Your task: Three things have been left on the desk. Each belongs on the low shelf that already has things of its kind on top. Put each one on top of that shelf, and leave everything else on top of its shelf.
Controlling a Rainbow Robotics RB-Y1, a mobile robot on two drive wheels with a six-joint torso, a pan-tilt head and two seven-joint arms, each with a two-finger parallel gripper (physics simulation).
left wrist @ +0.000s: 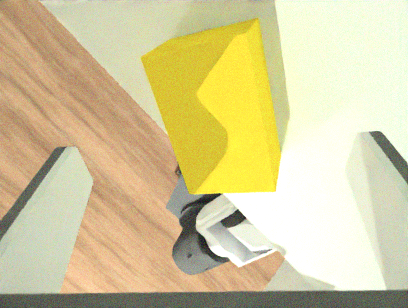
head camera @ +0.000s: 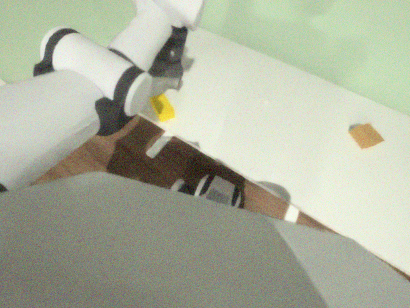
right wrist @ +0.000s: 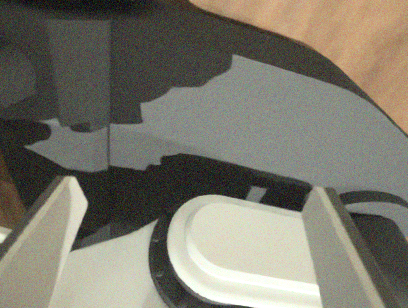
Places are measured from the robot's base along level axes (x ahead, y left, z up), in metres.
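Where they show: left gripper, fingertip midpoint: (left wrist: 213, 157) (head camera: 162, 84); right gripper, fingertip midpoint: (right wrist: 192, 195).
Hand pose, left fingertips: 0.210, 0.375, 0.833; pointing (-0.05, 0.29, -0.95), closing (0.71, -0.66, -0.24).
Note:
Things, the pixels of their centre, and the offset from my left fingertips, as dx, dy, dz. Level surfaces: height alone.
- yellow block at the middle of its body: (left wrist: 220, 113) (head camera: 162, 107) -0.031, -0.004, -0.090
- white desk at its surface level: dz -0.112
- flat-looking orange thing at the middle of its body: (head camera: 365, 136) +0.289, -0.818, -0.087
- Wooden floor at its surface level: dz -0.832
A yellow block (head camera: 162, 108) (left wrist: 245, 110) lies on the white desk (head camera: 280, 110) (left wrist: 340, 75), close to its edge. My left gripper (head camera: 172, 80) (left wrist: 213, 157) is open above the desk; in the left wrist view the block shows ahead of the fingers, its lower part between them in the picture, with no finger touching it. A flat-looking orange thing (head camera: 366, 136) lies farther right on the desk in the head view. My right gripper (right wrist: 192, 195) is open and empty, over parts of the robot's own body. The low shelves do not show.
The robot's white left arm (head camera: 90, 57) reaches over the desk's left end. The grey body (head camera: 150, 240) fills the bottom of the head view. Wooden floor (head camera: 75, 160) (left wrist: 100, 125) (right wrist: 350, 30) shows beside the desk edge. A pale green surface (head camera: 300, 40) lies beyond the desk.

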